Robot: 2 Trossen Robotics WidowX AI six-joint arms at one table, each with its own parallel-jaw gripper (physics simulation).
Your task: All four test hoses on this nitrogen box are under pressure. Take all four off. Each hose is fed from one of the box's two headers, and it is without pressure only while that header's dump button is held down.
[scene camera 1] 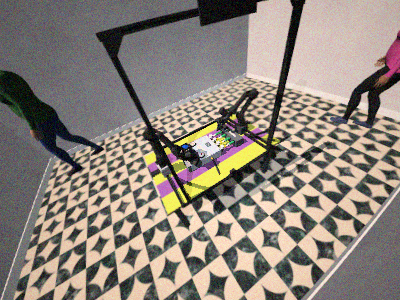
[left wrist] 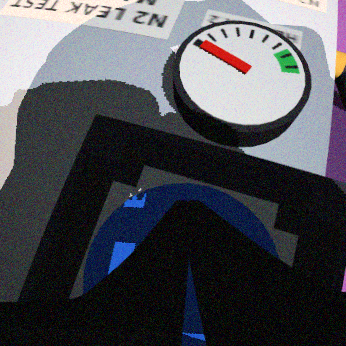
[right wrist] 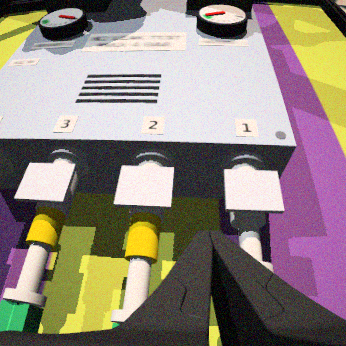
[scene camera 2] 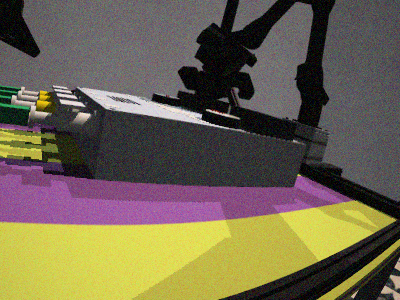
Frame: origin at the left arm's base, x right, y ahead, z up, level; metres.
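Where they show: left gripper, between the fingertips: (left wrist: 186, 211) (right wrist: 82, 3); right gripper, between the fingertips: (scene camera 1: 216, 131) (right wrist: 207, 240) (scene camera 2: 37, 55); left arm's base, origin of its link: (scene camera 1: 163, 164) (scene camera 2: 307, 125); right arm's base, origin of its link: (scene camera 1: 241, 124).
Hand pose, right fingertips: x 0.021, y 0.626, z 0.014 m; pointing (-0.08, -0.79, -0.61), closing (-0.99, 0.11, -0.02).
Observation:
Things, the pixels of their centre, and the offset from my right fingertips. "*": a spot on its surface instead.
- blue dump button, middle of its body: (left wrist: 181, 277) dx +0.110, dy -0.382, dz -0.053 m
- square black guard, a spot on its surface: (left wrist: 210, 160) * dx +0.114, dy -0.344, dz -0.021 m
- header 2 gauge, a spot on its surface: (left wrist: 240, 95) * dx +0.123, dy -0.311, dz -0.031 m
- hose 2, a spot on its surface: (right wrist: 137, 285) * dx +0.036, dy +0.000, dz -0.064 m
- hose 1, a spot on its surface: (right wrist: 250, 245) * dx -0.035, dy -0.017, dz -0.064 m
- hose 3, a spot on its surface: (right wrist: 32, 267) * dx +0.103, dy -0.014, dz -0.064 m
- port 2, a spot on its surface: (right wrist: 145, 186) * dx +0.027, dy -0.058, dz -0.048 m
The nitrogen box (scene camera 2: 200, 150) (right wrist: 120, 115) (scene camera 1: 207, 145) lies on the table, hoses at one end. My left gripper (left wrist: 186, 211) (scene camera 2: 236, 104) is shut, its tips over the blue dump button (left wrist: 121, 255) inside a square black guard (left wrist: 210, 160). The header 2 gauge (left wrist: 240, 95) has its red needle at the end away from the green band. My right gripper (right wrist: 207, 240) is shut and empty, between hose 2 (right wrist: 137, 285) and hose 1 (right wrist: 250, 245). Those and hose 3 (right wrist: 32, 267) are in line with their ports. Port 4 does not show in the right wrist view.
The right wrist view shows two gauges, one at the left (right wrist: 62, 24) and one at the right (right wrist: 221, 21). White square plates, such as the one at port 2 (right wrist: 145, 186), stand over the ports. A black frame (scene camera 1: 130, 85) rises around the table. Two people stand beyond it.

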